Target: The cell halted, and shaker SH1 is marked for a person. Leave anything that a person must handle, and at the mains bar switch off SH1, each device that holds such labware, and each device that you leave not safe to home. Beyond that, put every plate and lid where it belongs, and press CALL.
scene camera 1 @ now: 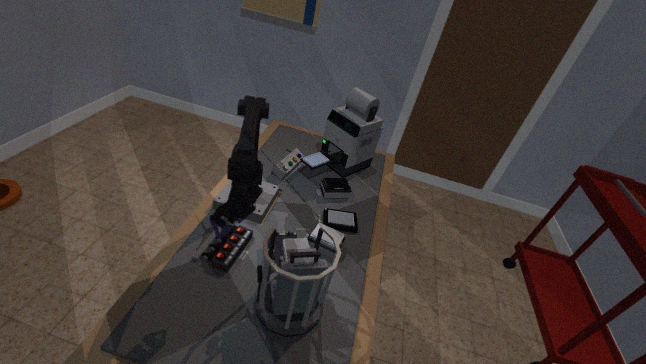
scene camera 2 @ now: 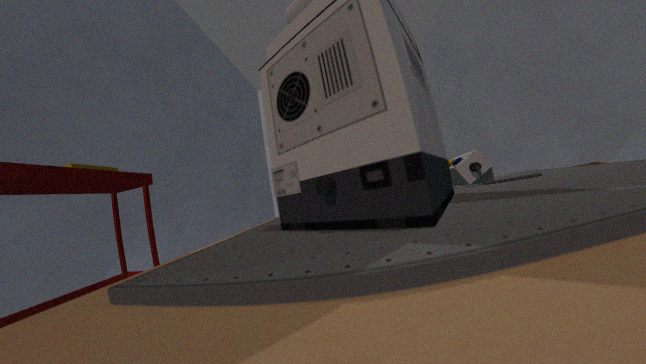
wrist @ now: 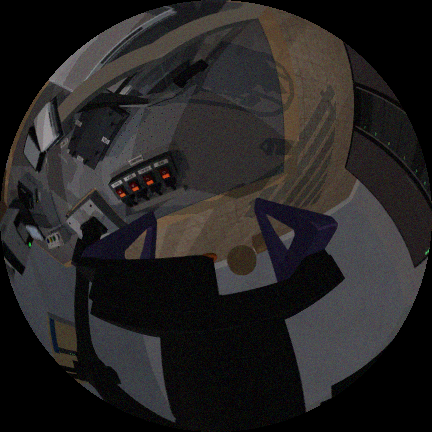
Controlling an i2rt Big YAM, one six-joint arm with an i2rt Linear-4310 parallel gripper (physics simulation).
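Frame: origin at the arm's base, x ahead, y left, z up, level; centimetres.
Where they show: gripper, between the fingertips: [scene camera 1: 228,229] [wrist: 204,209]; arm's base, origin of its link: [wrist: 93,227].
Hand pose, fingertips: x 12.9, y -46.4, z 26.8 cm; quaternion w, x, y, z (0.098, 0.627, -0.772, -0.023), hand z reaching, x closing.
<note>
Each offset is from my fingertips to the top centre of the thing. "pt": to the spot under its first point.
My gripper [scene camera 1: 220,226] [wrist: 204,209] is open and empty, above and beside the mains bar [scene camera 1: 231,248] [wrist: 145,181] at the table's edge. The bar's four rocker switches glow orange-red; their small labels are too blurred to read surely. The button panel {dx -5.1, dy +80.0, dz -22.2 cm} [scene camera 1: 291,161] [scene camera 2: 470,169] [wrist: 53,239] has coloured buttons. A pale-topped plate or nest {pt dx +9.8, dy +80.4, dz -19.2 cm} [scene camera 1: 316,160] [wrist: 34,231] is beside it. A black device {dx +24.3, dy +72.7, dz -23.6 cm} [scene camera 1: 336,186] [wrist: 27,195] and a black-framed pale plate {dx +32.1, dy +52.2, dz -27.6 cm} [scene camera 1: 341,220] stand farther right, with a white flat item {dx +28.9, dy +34.0, dz -22.3 cm} [scene camera 1: 327,236] nearby. I cannot tell which device is SH1.
A tall white machine {dx +23.4, dy +104.0, dz +15.0 cm} [scene camera 1: 352,135] [scene camera 2: 335,135] stands at the far end. A round barred guard {dx +23.7, dy +1.7, dz +3.7 cm} [scene camera 1: 300,275] surrounds grey equipment near the bar. A dark flat device {dx +14.1, dy +20.8, dz -23.0 cm} [wrist: 97,132] lies beyond the bar in the wrist view. A red cart [scene camera 1: 582,172] [scene camera 2: 145,180] stands beside the table.
</note>
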